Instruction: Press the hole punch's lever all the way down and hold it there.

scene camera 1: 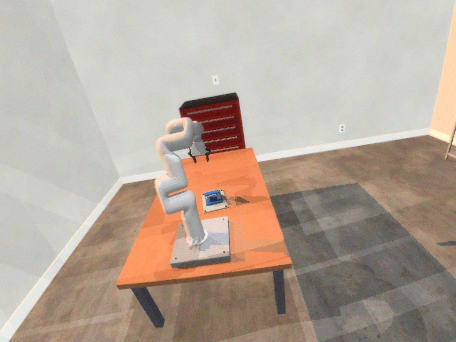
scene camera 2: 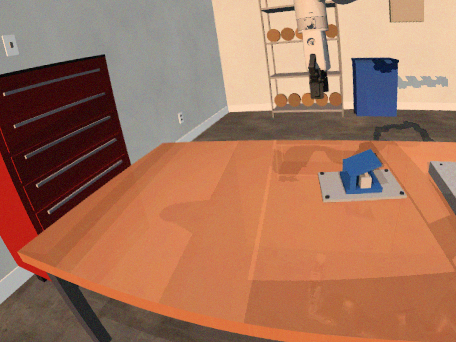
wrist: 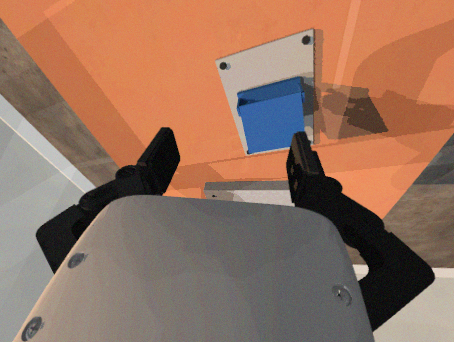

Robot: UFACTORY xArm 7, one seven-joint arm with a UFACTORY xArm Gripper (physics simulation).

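Pixels of known places: gripper, fingertip midpoint: (scene camera 1: 201,162) (scene camera 2: 320,95) (wrist: 231,145); arm's base, origin of the base link: (scene camera 1: 197,237).
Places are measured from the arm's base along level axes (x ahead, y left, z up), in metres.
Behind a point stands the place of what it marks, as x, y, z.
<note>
The hole punch stands on a pale plate (scene camera 1: 208,208) {0.308, -0.010, -0.028} (scene camera 2: 331,191) {0.483, 0.026, -0.028} (wrist: 265,61) {0.496, -0.017, -0.028} on the table. Its blue lever (scene camera 1: 213,195) {0.359, -0.047, 0.051} (scene camera 2: 362,161) {0.401, -0.034, 0.042} (wrist: 273,125) {0.406, -0.037, 0.041} is raised and tilted above the blue body (scene camera 2: 351,183) {0.428, 0.032, 0.005}, with a gap and a small cream block (scene camera 2: 365,180) {0.389, 0.015, 0.008} beneath it in scene camera 2. My gripper (scene camera 1: 201,160) {0.511, 0.017, 0.238} (scene camera 2: 317,95) {0.511, 0.017, 0.238} (wrist: 231,145) {0.511, 0.017, 0.238} is open and empty, fingers pointing down. It hangs high above the table, well apart from the lever, and further from the robot's base than the punch. In the wrist view the lever shows ahead of the fingers, towards the right finger.
The robot's grey base slab (scene camera 1: 218,252) {-0.118, -0.137, -0.001} (scene camera 2: 446,176) {0.143, -0.058, 0.002} (wrist: 250,186) {0.154, 0.000, -0.014} is fixed on the orange table (scene camera 1: 260,240) {-0.017, -0.356, -0.036} (scene camera 2: 210,260) {0.692, 0.356, -0.036} (wrist: 165,70) {0.484, 0.181, -0.036}, near the punch plate. A red drawer cabinet (scene camera 1: 220,120) (scene camera 2: 65,120) stands beyond the table's far end. A blue bin (scene camera 2: 375,92) stands by the wall.
</note>
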